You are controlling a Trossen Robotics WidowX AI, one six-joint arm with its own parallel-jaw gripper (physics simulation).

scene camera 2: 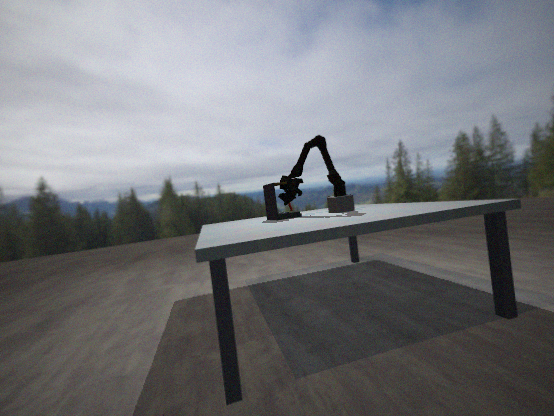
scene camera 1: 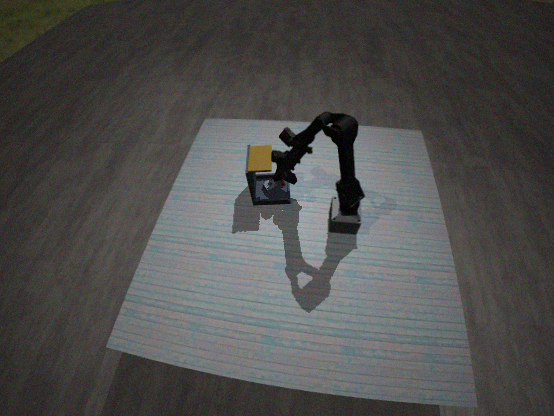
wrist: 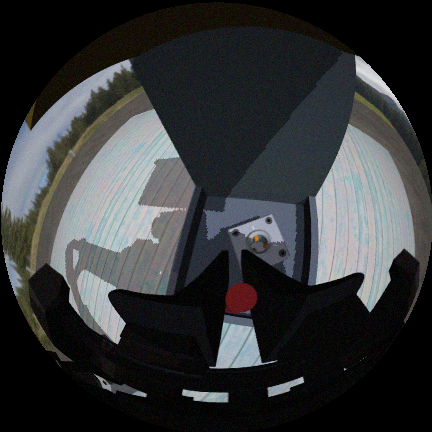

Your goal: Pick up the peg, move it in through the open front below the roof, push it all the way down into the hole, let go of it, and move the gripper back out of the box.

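Frame: origin at the arm's base, x right, y ahead, z up, level; millimetres.
Seen in the pictures: gripper, between the fingertips: (scene camera 2: 285,204) (scene camera 1: 274,180) (wrist: 234,255); arm's base, origin of its link: (scene camera 2: 340,195) (scene camera 1: 348,208).
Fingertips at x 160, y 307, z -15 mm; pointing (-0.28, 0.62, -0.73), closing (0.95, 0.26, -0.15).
Offsets run from my fingertips to a thing's middle. "spot": to the spot under its first point. Level surfaces: height alone.
The box has a yellow roof (scene camera 1: 260,158) (wrist: 215,15), a dark back wall (wrist: 240,110) (scene camera 2: 270,202) and a low-rimmed base {spot: dz -66, dx -73, dy +9 mm} (scene camera 1: 272,202). A light plate {dz -59, dx +16, dy +24 mm} (wrist: 272,226) (scene camera 1: 268,185) with screws and a round hole (wrist: 258,241) lies on its floor. My gripper (wrist: 234,255) (scene camera 1: 285,179) (scene camera 2: 288,200) is shut on the red peg {dz -3, dx +8, dy -33 mm} (wrist: 241,298) (scene camera 1: 283,183) (scene camera 2: 290,206) at the open front, above the base. In the wrist view the peg's round end shows between the fingers, below the hole. In the scene camera 2 view the peg slants slightly; its lower end is too small to judge.
The roof's edge is close beside the gripper body in the scene camera 1 view. Low rims (wrist: 189,245) (wrist: 309,240) run along both sides of the box floor. The arm's base (scene camera 1: 345,222) (scene camera 2: 341,203) stands right of the box on the pale striped table top {dz -83 mm} (scene camera 1: 280,345).
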